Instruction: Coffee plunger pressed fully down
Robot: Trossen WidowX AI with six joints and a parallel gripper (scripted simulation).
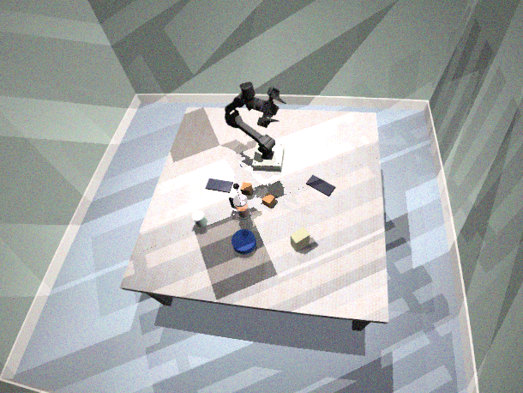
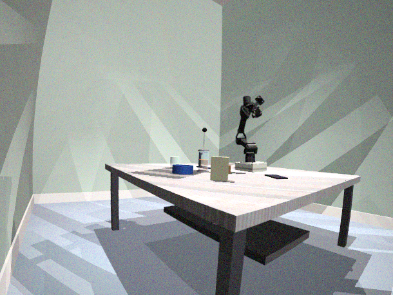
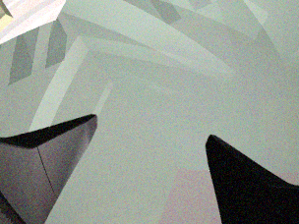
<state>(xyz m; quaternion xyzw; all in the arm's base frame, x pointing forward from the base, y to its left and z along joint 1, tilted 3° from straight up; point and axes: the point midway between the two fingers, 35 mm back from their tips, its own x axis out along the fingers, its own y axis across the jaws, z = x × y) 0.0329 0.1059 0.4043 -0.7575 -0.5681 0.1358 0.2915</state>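
Right now my gripper tip is 34 cm above the coffee press, 31 cm short of it and 16 cm to the left of it. From my gripper tip the other things lie so: blue round tin 48 cm ahead, 45 cm below, 9 cm to the right; cream block 42 cm below, 41 cm ahead, 19 cm to the left.
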